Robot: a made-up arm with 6 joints. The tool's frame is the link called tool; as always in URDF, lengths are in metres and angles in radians. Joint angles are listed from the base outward. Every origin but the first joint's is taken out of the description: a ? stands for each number. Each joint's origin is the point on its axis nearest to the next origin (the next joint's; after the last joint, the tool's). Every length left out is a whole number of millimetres.
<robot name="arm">
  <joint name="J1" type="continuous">
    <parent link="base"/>
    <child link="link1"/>
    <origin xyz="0 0 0.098" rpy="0 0 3.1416"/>
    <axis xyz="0 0 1"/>
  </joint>
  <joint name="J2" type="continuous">
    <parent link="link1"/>
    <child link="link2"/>
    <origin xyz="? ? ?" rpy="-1.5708 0 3.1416"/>
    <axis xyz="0 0 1"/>
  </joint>
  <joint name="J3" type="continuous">
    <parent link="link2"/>
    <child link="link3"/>
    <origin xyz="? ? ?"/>
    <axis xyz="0 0 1"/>
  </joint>
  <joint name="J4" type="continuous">
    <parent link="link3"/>
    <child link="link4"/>
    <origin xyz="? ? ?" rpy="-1.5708 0 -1.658"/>
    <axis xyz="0 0 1"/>
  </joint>
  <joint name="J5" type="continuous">
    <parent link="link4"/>
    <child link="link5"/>
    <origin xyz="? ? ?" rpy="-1.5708 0 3.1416"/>
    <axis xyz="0 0 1"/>
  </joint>
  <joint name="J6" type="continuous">
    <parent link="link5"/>
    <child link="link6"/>
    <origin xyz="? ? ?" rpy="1.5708 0 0"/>
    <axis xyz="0 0 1"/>
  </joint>
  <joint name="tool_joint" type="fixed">
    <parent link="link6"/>
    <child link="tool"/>
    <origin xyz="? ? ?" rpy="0 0 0"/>
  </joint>
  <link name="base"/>
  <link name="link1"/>
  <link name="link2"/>
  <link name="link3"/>
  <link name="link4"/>
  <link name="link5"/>
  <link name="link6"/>
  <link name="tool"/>
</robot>
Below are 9 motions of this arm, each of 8 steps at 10 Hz.
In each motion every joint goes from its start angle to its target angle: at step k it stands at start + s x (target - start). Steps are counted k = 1, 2, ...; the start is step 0. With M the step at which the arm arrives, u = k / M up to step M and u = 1 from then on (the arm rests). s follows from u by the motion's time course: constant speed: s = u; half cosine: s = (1 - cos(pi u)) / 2; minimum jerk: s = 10 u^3 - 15 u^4 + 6 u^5.
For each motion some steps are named. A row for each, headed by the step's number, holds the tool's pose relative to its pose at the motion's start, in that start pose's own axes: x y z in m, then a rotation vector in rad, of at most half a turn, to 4 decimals.
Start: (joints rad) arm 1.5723 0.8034 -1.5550 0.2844 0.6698 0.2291
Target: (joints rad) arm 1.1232 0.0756 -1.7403 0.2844 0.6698 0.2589
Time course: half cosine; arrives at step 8
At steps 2, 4, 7, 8:
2: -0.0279 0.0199 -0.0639 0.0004 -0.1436 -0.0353
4: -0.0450 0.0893 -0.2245 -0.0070 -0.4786 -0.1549
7: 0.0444 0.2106 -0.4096 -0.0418 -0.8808 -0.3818
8: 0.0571 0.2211 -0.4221 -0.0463 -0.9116 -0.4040

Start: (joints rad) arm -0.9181 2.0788 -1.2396 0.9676 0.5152 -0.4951
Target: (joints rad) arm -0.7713 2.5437 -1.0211 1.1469 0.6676 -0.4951
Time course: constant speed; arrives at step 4
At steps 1, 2, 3, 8:
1: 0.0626 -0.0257 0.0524 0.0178 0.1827 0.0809
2: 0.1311 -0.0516 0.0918 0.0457 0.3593 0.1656
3: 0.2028 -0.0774 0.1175 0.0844 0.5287 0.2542
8: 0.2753 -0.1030 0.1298 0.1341 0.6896 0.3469

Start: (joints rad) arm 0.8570 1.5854 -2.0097 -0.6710 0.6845 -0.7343
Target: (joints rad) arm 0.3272 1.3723 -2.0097 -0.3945 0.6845 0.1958
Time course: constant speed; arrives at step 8
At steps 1, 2, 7, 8:
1: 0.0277 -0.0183 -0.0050 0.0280 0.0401 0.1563
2: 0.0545 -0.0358 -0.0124 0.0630 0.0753 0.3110
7: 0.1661 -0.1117 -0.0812 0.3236 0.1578 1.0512
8: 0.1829 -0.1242 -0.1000 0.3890 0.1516 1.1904

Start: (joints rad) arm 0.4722 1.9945 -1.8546 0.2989 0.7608 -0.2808
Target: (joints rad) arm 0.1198 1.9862 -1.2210 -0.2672 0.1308 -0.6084
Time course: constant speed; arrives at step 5
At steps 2, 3, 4, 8:
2: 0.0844 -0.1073 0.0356 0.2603 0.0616 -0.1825
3: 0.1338 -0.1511 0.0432 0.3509 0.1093 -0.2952
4: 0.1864 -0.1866 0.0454 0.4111 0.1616 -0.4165
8: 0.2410 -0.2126 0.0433 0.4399 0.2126 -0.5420

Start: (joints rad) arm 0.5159 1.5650 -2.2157 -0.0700 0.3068 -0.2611
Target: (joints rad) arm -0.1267 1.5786 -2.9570 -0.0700 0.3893 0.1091
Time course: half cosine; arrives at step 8
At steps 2, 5, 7, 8:
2: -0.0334 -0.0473 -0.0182 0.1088 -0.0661 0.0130
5: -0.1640 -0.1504 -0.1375 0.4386 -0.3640 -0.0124
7: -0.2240 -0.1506 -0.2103 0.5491 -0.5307 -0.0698
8: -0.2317 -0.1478 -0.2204 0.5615 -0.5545 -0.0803

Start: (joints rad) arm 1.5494 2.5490 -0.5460 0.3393 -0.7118 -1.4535
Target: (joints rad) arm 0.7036 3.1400 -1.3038 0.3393 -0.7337 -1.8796
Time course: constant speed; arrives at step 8
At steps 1, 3, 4, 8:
1: 0.0139 -0.0134 0.0296 0.0140 0.0342 0.0482
3: 0.0551 -0.0312 0.0872 0.0381 0.1111 0.1422
4: 0.0811 -0.0345 0.1144 0.0476 0.1537 0.1880
8: 0.2026 -0.0015 0.2045 0.0606 0.3474 0.3631

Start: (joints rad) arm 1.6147 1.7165 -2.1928 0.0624 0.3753 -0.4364
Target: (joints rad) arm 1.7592 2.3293 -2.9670 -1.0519 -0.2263 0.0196
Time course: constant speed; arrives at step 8
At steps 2, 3, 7, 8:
2: -0.0140 0.0054 0.0300 0.1181 -0.1595 -0.1418
3: -0.0204 0.0128 0.0416 0.1610 -0.2481 -0.2149
7: -0.0319 0.0726 0.0658 0.2152 -0.6169 -0.5287
8: -0.0294 0.0940 0.0669 0.1991 -0.7024 -0.6136

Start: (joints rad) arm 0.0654 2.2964 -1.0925 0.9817 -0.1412 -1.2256
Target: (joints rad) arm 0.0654 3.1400 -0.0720 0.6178 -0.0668 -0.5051
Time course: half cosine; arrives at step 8
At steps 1, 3, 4, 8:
1: 0.0314 0.0094 0.0084 -0.0202 0.0676 0.0055
3: 0.2517 0.0671 0.0010 -0.1359 0.5589 0.0483
4: 0.3833 0.0938 -0.0683 -0.1864 0.9160 0.0771
8: 0.5190 0.0939 -0.3846 -0.1822 1.8735 0.0999

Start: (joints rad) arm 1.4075 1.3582 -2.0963 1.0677 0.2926 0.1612
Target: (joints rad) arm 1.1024 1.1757 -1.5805 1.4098 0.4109 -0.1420
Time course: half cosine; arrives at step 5
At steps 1, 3, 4, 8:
1: -0.0017 -0.0137 -0.0034 0.0334 0.0036 -0.0069
3: -0.0140 -0.0927 -0.0374 0.2153 0.0070 -0.0274
4: -0.0201 -0.1263 -0.0600 0.2883 -0.0023 -0.0269
8: -0.0224 -0.1387 -0.0697 0.3146 -0.0077 -0.0255

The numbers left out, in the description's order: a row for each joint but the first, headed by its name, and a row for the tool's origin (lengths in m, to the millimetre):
J2: 0 0 0
J3: -0.296 -0.04 0
J4: 0.369 -0.065 0
J5: 0 0 0
J6: 0 -0.11 0
tool: 0 0 0

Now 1 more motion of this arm.
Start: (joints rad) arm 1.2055 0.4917 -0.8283 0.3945 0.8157 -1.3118
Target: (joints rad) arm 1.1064 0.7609 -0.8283 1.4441 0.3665 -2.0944
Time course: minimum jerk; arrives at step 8
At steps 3, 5, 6, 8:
3: -0.0091 -0.0129 0.0237 0.0489 -0.1557 0.0291
5: -0.0035 -0.0425 0.0584 0.2188 -0.2854 0.1390
6: 0.0063 -0.0542 0.0711 0.2962 -0.2869 0.1968
8: 0.0143 -0.0607 0.0788 0.3422 -0.2748 0.2348

